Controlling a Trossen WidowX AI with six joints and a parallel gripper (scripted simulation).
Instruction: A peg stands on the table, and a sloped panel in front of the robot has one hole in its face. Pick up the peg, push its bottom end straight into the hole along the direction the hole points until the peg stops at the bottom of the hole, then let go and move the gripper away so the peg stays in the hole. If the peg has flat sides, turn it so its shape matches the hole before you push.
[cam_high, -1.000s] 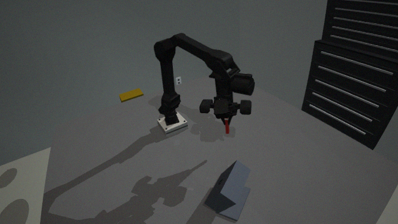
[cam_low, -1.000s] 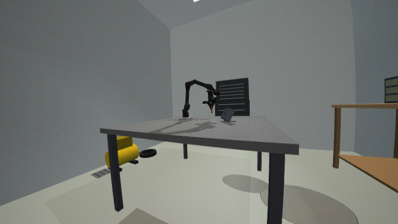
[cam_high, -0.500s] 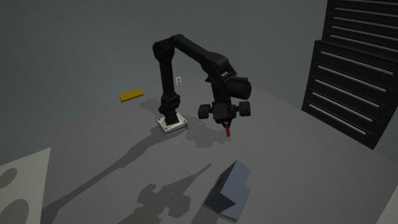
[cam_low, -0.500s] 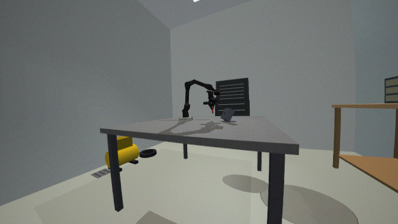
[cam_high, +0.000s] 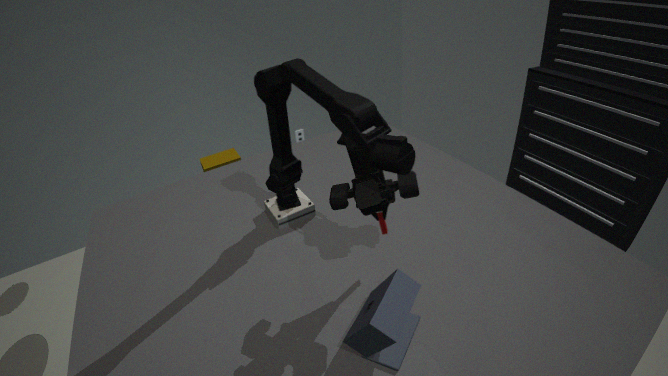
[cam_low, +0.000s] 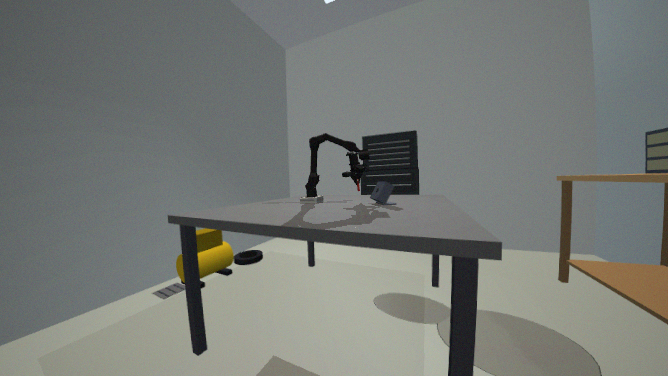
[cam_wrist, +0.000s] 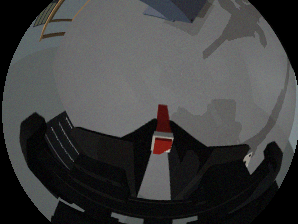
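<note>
The sloped panel lies 21 cm ahead of my gripper tip, 9 cm to the right of it and 4 cm below it. Also, from my gripper tip: peg (1 cm above).
</note>
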